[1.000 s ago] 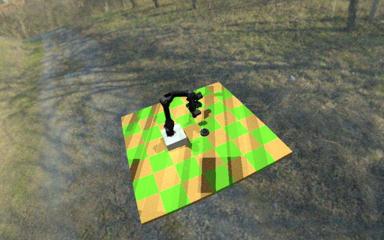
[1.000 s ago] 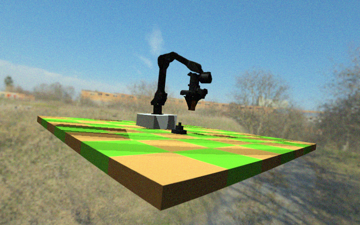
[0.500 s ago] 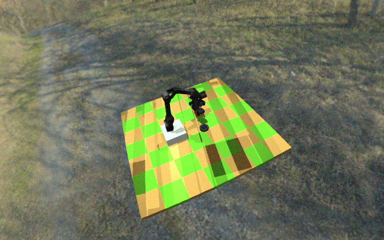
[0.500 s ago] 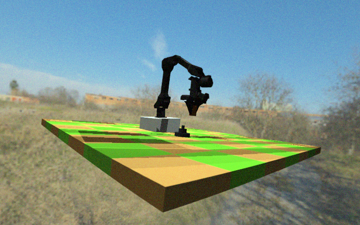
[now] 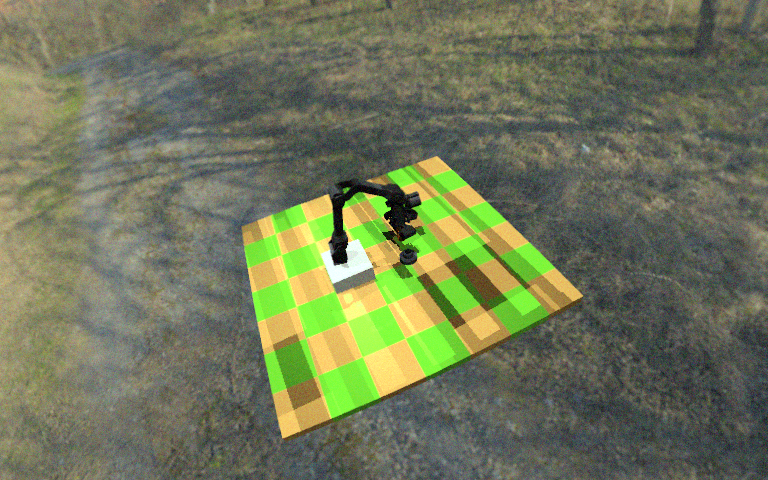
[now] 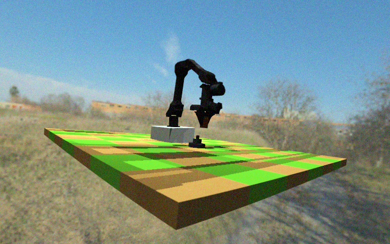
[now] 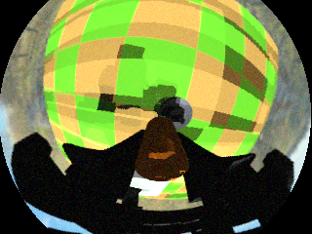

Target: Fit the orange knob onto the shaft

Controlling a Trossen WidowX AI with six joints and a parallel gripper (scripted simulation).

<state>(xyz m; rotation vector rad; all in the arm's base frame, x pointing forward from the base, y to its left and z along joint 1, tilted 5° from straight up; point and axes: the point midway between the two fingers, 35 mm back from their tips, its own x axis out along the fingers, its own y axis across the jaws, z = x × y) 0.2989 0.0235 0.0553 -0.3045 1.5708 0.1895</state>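
Right now my gripper tip is 80 mm above the round dark pedestal, 40 mm to the left of it and 10 mm short of it. Round my gripper tip: orange knob 20 mm above.
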